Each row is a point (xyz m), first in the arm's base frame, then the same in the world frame.
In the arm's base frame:
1: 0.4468 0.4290 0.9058
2: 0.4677 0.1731 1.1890
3: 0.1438 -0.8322 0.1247
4: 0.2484 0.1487 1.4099
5: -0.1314 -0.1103 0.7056
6: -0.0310 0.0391 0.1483
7: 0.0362 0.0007 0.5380
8: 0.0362 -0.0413 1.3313
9: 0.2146 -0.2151 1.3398
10: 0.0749 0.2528 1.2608
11: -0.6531 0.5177 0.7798
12: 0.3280 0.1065 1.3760
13: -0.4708 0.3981 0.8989
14: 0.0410 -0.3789 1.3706
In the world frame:
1: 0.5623 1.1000 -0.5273
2: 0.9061 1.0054 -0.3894
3: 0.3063 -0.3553 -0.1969
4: 1.0078 1.1026 -0.1106
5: 0.3800 0.5717 0.0668
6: -0.0963 0.4358 -0.2458
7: 0.2661 0.5794 -0.1687
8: 0.9335 0.9133 0.1038
9: 1.0830 0.7516 -0.0128
10: 0.7730 1.1368 -0.0276
11: -0.0243 1.1964 0.4109
12: 1.0294 1.0439 -0.1838
13: 0.1957 1.1339 0.3138
14: 1.1035 0.6338 0.1960

